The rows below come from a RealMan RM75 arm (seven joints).
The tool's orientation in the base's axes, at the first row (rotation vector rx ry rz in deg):
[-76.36, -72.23, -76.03]
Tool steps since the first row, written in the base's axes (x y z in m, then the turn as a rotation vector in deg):
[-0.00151, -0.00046, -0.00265, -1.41, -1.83, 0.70]
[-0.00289, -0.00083, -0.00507, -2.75, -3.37, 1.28]
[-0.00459, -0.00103, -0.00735, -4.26, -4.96, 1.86]
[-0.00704, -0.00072, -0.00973, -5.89, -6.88, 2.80]
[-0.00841, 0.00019, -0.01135, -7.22, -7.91, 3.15]
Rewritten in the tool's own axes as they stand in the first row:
[-0.00257, -0.00165, -0.00046, 0.64, -1.10, -2.05]
[-0.00490, -0.00316, -0.00083, 1.18, -2.17, -3.80]
[-0.00707, -0.00500, -0.00109, 1.72, -3.41, -5.62]
[-0.00923, -0.00766, -0.00094, 2.61, -4.69, -7.82]
[-0.01066, -0.00927, -0.00010, 2.96, -5.84, -9.04]

